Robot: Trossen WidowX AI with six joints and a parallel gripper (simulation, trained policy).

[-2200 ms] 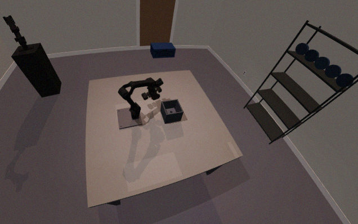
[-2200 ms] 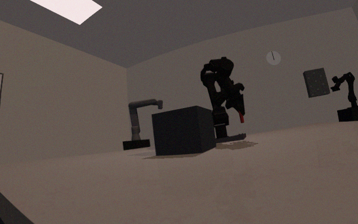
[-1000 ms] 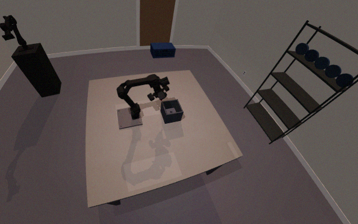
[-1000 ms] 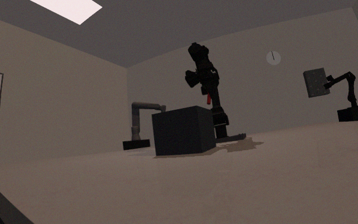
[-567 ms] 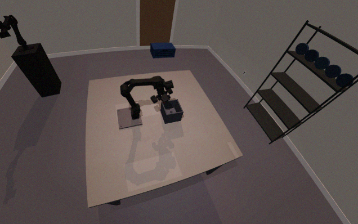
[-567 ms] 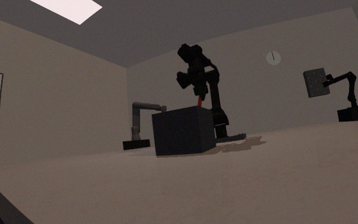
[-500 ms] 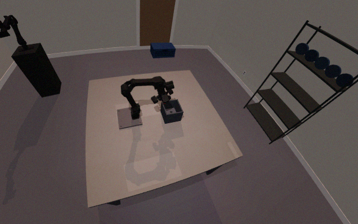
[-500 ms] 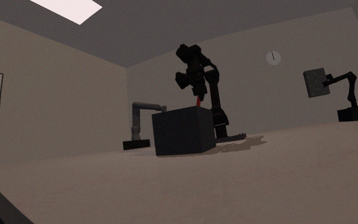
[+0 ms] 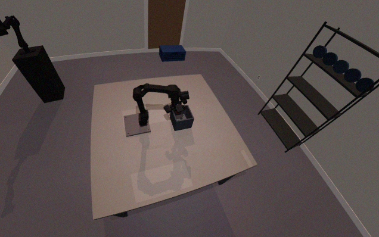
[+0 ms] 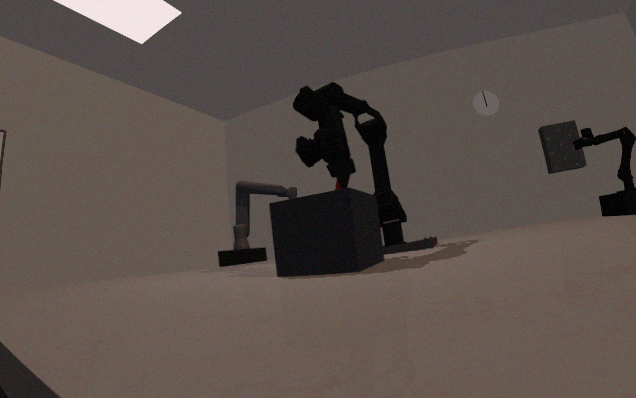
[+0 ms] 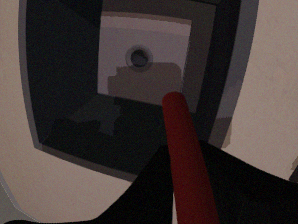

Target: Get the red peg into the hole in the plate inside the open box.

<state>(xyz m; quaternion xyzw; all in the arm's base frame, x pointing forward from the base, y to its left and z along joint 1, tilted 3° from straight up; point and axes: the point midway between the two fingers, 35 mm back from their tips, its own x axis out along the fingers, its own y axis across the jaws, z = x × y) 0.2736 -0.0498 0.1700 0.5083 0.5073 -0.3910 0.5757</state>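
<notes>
My gripper tip is now 12 cm above the light plate, 5 cm short of it and 2 cm to the left of it. Also, from my gripper tip: red peg: 1 cm to the right, 1 cm above.
</notes>
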